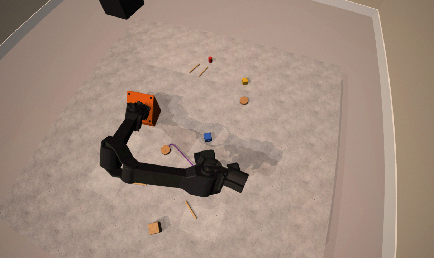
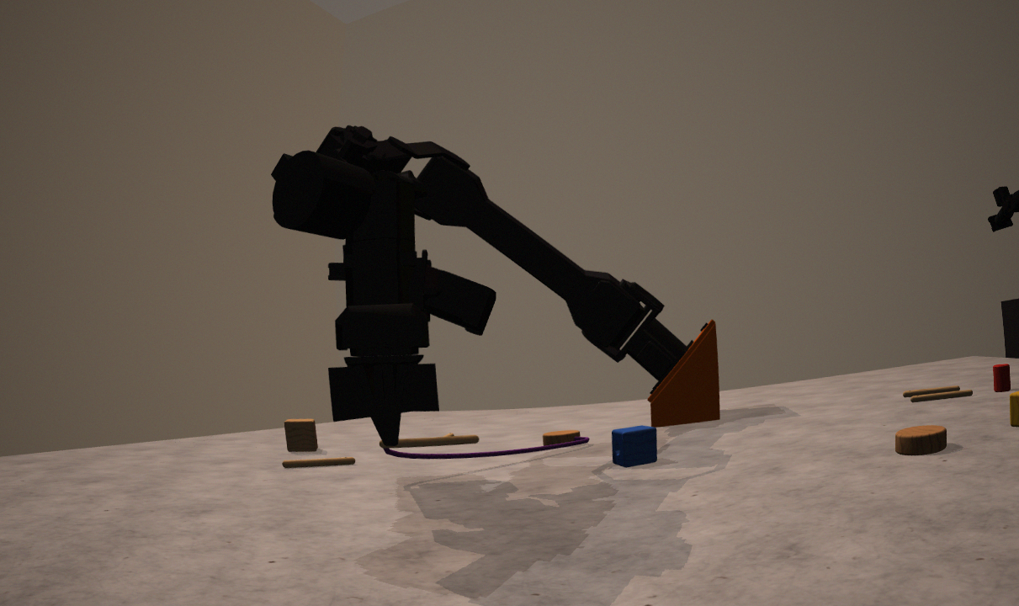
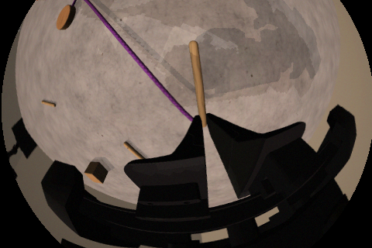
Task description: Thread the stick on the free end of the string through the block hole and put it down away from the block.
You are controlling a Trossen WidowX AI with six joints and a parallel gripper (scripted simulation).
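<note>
My gripper tip is 16 cm to the right of the blue block, 11 cm past it and 2 cm above it. From my gripper tip the other things lie so: thin wooden stick (1 cm to the left, 1 cm behind); wooden cube (24 cm to the right, 12 cm behind, 1 cm below); round wooden button (24 cm behind, 4 cm to the left, 3 cm below).
</note>
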